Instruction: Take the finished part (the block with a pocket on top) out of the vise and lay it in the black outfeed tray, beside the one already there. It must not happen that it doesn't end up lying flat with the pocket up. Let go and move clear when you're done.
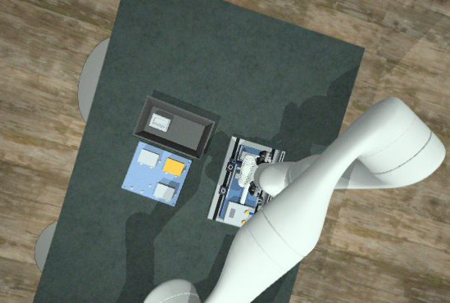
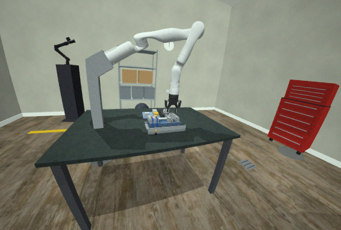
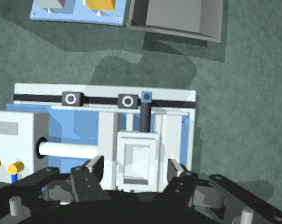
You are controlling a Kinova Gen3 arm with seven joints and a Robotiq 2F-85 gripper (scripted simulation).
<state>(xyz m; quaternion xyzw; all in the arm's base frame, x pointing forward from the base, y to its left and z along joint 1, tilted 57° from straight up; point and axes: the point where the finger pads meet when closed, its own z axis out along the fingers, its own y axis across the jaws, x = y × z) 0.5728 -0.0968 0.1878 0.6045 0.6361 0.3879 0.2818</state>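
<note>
My gripper is now 10 cm above the vise, 6 cm past it and 1 cm to the left of it. From my hand the other things lie so: light blue fixture plate (27 cm to the left, 17 cm behind, 13 cm below); orange block (23 cm to the left, 12 cm behind, 11 cm below).
</note>
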